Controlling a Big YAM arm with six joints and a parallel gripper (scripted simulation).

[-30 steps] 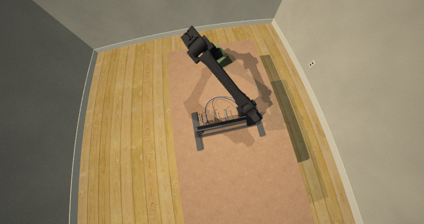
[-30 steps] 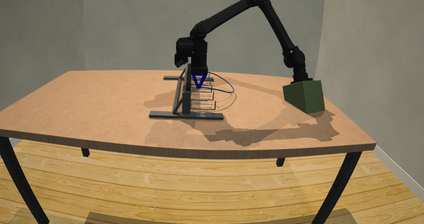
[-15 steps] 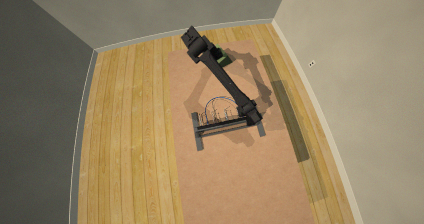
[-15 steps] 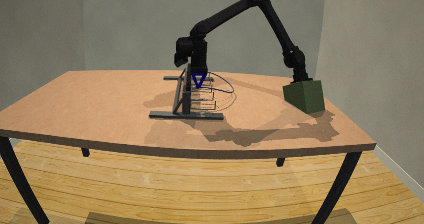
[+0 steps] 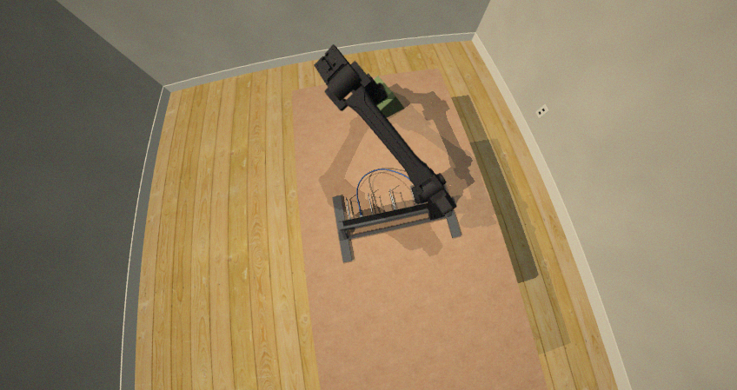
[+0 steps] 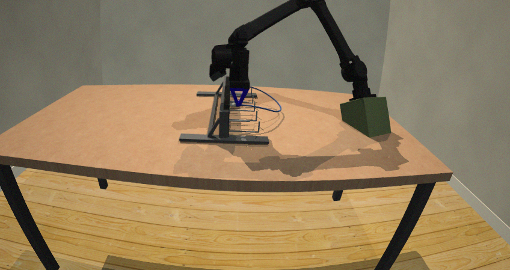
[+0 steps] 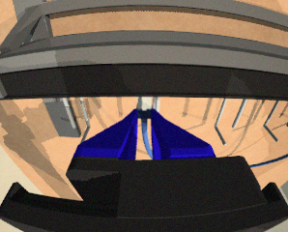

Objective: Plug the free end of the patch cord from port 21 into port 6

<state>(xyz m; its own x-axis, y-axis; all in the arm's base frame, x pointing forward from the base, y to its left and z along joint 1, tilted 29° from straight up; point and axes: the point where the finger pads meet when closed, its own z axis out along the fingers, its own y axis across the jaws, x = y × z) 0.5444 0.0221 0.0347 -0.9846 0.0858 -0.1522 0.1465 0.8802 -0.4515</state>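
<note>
Now: the plug 20 mm ahead of my hand.
</note>
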